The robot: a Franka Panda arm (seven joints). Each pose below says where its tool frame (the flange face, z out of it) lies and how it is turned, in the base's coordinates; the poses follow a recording.
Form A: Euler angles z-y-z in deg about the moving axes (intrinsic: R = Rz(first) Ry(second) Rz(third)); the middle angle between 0 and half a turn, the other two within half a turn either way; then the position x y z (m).
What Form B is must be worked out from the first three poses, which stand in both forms.
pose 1, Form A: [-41.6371, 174.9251, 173.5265, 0.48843, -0.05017, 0.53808]
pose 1, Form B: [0.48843, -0.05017, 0.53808, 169.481, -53.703, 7.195]
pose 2, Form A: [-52.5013, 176.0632, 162.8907, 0.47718, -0.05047, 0.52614]
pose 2, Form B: [0.47718, -0.05047, 0.52614, 169.275, -54.010, 5.014]
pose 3, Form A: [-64.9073, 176.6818, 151.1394, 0.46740, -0.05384, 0.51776]
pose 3, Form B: [0.46740, -0.05384, 0.51776, 168.831, -54.933, 3.515]
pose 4, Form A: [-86.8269, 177.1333, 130.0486, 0.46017, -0.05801, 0.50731]
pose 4, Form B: [0.46017, -0.05801, 0.50731, 168.225, -56.084, 1.634]
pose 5, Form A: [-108.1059, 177.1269, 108.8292, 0.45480, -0.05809, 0.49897]
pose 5, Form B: [0.45480, -0.05809, 0.49897, 168.005, -56.108, 0.028]
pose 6, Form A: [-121.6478, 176.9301, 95.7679, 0.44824, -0.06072, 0.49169]
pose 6, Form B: [0.44824, -0.06072, 0.49169, 167.653, -56.773, -1.062]
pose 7, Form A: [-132.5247, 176.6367, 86.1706, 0.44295, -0.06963, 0.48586]
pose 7, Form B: [0.44295, -0.06963, 0.48586, 166.906, -58.606, -2.044]
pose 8, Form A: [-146.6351, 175.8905, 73.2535, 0.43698, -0.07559, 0.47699]
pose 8, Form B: [0.43698, -0.07559, 0.47699, 166.069, -60.261, -3.787]
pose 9, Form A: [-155.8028, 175.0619, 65.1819, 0.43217, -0.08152, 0.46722]
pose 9, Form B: [0.43217, -0.08152, 0.46722, 165.279, -61.770, -5.409]
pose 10, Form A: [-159.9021, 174.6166, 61.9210, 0.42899, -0.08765, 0.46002]
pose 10, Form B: [0.42899, -0.08765, 0.46002, 164.741, -62.947, -6.257]
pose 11, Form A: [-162.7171, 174.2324, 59.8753, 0.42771, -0.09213, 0.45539]
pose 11, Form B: [0.42771, -0.09213, 0.45539, 164.231, -64.019, -6.941]
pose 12, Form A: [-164.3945, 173.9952, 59.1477, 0.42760, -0.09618, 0.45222]
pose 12, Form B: [0.42760, -0.09618, 0.45222, 163.635, -65.354, -7.344]
